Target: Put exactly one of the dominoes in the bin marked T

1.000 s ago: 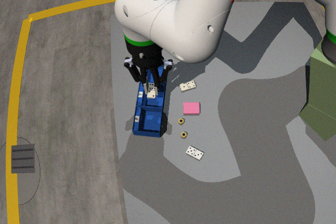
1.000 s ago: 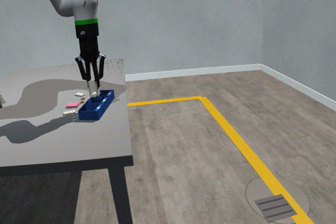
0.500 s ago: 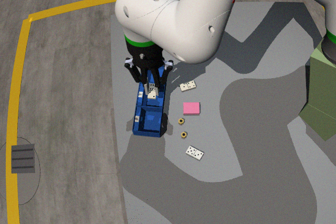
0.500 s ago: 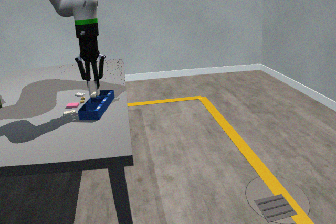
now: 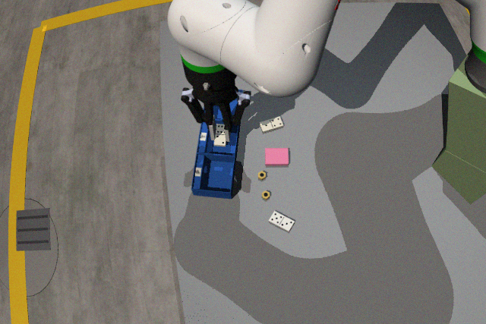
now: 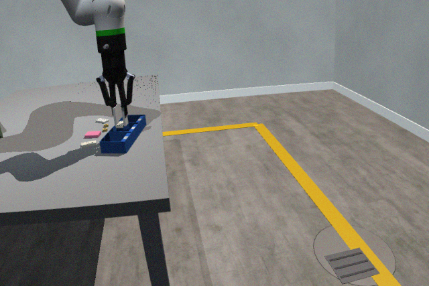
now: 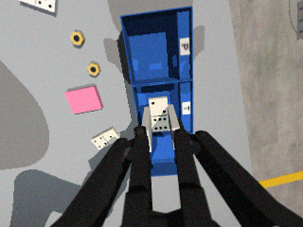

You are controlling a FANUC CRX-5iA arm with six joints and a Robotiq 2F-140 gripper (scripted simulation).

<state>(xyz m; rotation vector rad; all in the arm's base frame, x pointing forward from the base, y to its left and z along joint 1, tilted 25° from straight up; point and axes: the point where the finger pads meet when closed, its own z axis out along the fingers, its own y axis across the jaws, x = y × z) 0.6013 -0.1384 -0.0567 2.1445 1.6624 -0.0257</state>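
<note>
Now: the blue three-part bin strip 60 mm below my hand and 10 mm ahead of it. Round my hand: pink block: 110 mm behind, 80 mm below, 60 mm to the left; white domino: 30 mm below.
</note>
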